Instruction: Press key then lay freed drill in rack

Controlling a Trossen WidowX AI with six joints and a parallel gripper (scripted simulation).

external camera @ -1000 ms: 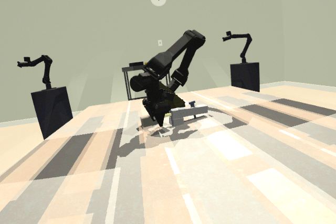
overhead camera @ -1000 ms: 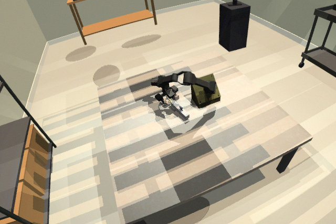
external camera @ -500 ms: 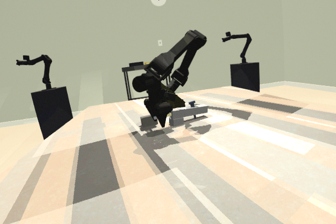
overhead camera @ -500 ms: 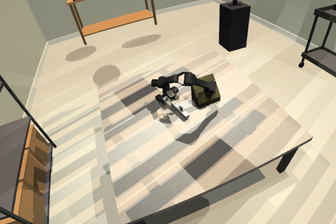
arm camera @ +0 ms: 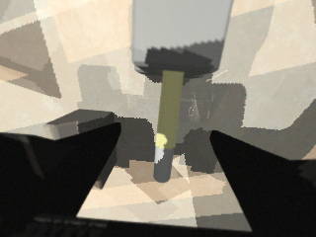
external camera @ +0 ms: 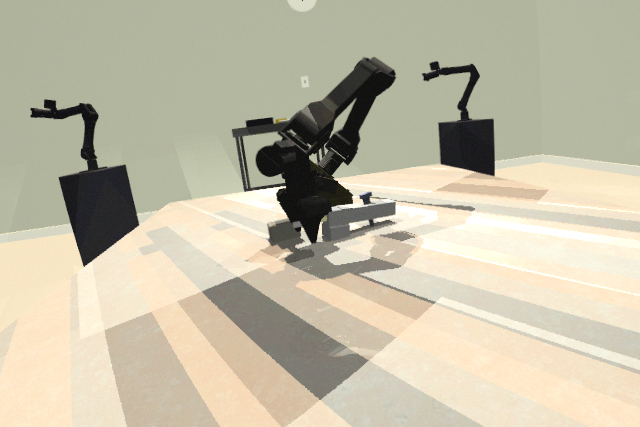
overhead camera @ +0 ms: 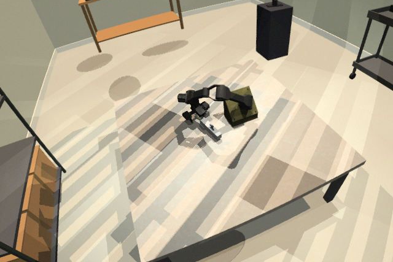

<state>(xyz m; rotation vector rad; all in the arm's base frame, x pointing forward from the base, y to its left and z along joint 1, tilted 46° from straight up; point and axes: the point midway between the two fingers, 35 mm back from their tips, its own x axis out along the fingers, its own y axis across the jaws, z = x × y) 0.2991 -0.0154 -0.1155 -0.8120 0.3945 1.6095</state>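
Now: gripper tip 10 mm past the drill, 40 mm to the right of it and 30 mm below it. From my gripper tip the other things lie so: grey housing block (40 mm behind, 130 mm to the left, 20 mm above); grey rack (70 mm behind, 50 mm to the right); dark blue t-shaped piece (50 mm behind, 160 mm to the left, 30 mm above).
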